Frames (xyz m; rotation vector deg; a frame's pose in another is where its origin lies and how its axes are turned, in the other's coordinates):
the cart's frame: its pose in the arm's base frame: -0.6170 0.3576 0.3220 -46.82 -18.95 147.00
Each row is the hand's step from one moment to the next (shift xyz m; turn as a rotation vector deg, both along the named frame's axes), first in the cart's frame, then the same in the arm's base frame.
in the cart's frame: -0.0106 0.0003 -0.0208 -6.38 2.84 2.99
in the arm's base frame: 0.0201 -0.0032 -0.0115 2.00 -5.74 4.55
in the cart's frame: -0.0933 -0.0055 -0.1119 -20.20 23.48 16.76
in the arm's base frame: 0.1370 -0.0278 -0.0414 -2.68 -31.64 15.24
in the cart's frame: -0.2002 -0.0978 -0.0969 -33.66 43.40 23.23
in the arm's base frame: 0.2366 0.0026 0.0552 -3.05 -56.04 20.16
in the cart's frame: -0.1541 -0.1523 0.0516 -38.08 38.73 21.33
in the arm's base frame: 0.1320 0.0579 0.1698 2.84 -53.79 22.44
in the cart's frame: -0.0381 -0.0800 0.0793 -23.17 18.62 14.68
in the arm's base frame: 0.0067 0.0453 0.1097 2.31 -28.53 16.72
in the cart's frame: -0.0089 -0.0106 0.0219 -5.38 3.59 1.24
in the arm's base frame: -0.0030 0.0031 0.0255 2.06 -5.77 2.40
